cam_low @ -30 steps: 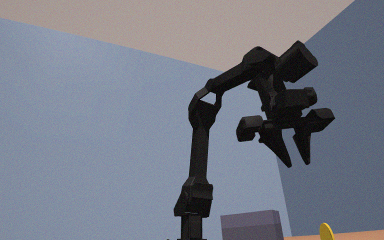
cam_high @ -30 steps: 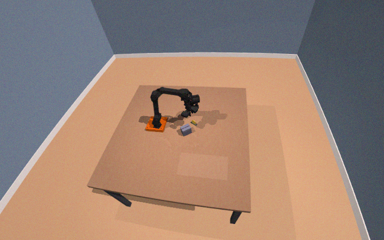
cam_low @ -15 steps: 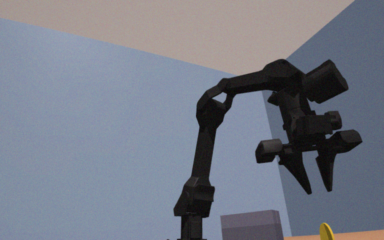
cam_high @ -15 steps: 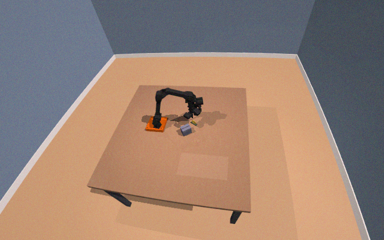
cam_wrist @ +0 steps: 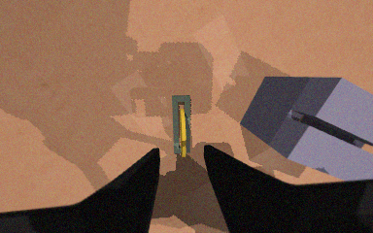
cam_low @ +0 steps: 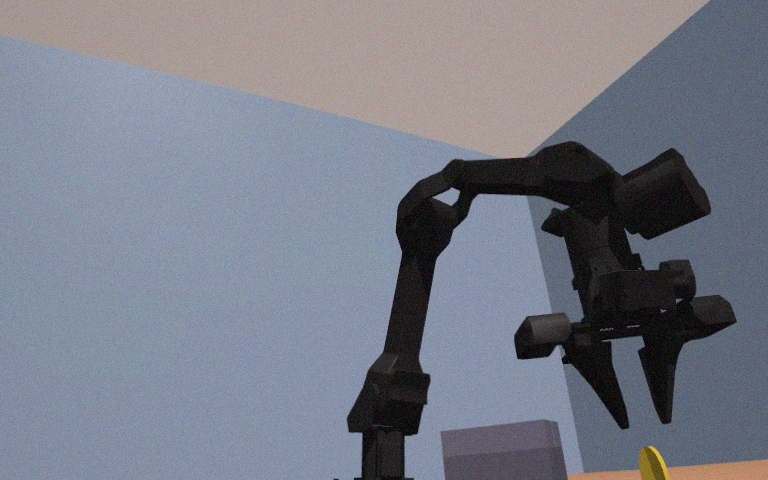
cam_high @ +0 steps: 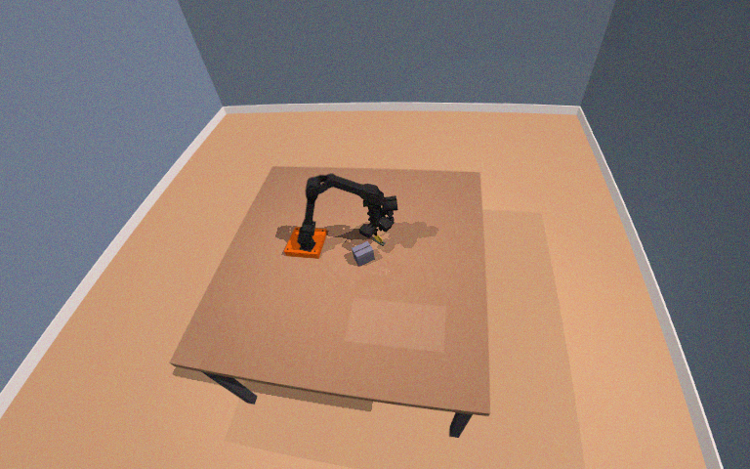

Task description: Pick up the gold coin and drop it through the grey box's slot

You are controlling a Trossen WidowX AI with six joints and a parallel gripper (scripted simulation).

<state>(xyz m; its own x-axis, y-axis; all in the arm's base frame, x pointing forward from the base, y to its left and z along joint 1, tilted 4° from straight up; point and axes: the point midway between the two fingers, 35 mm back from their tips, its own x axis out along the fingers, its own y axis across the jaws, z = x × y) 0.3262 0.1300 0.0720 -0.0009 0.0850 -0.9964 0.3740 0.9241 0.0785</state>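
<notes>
Now: the thin gold coin 40 mm below my gripper tip.
</notes>
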